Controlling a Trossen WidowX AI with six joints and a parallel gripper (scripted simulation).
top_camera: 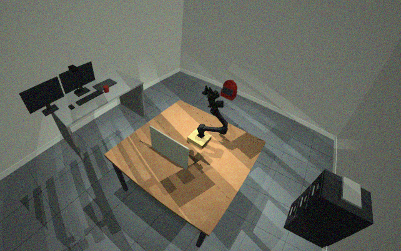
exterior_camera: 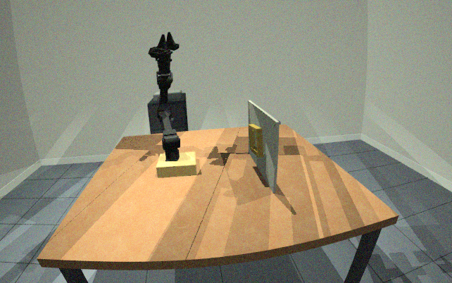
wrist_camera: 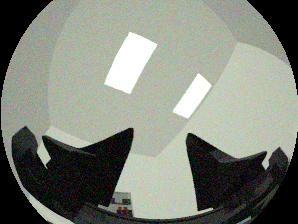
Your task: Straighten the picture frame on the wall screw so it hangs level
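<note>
The yellow picture frame is 400 mm ahead of my gripper tip, 80 mm to the right of it and 520 mm below it. Round my gripper tip: grey wall panel 410 mm ahead, 80 mm to the right, 530 mm below.
</note>
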